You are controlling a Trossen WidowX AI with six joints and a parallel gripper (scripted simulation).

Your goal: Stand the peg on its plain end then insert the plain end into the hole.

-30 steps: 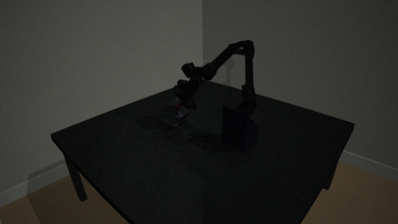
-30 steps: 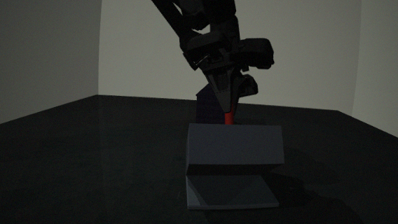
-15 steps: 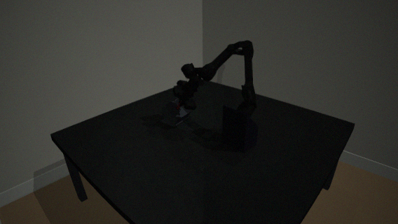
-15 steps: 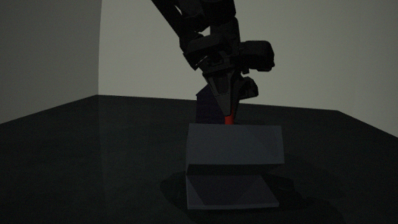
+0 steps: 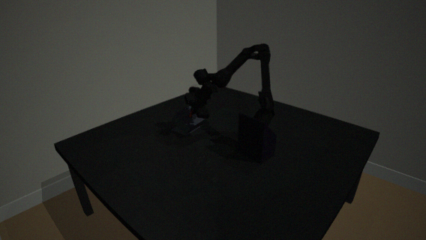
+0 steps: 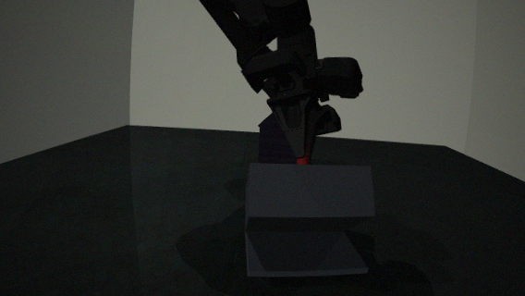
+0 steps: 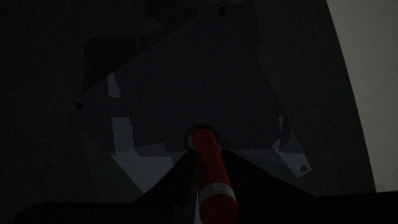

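Now: the grey sloped panel 3 cm ahead of my gripper tip and 4 cm below it. Round my gripper tip: red peg (1 cm behind, 1 cm above).
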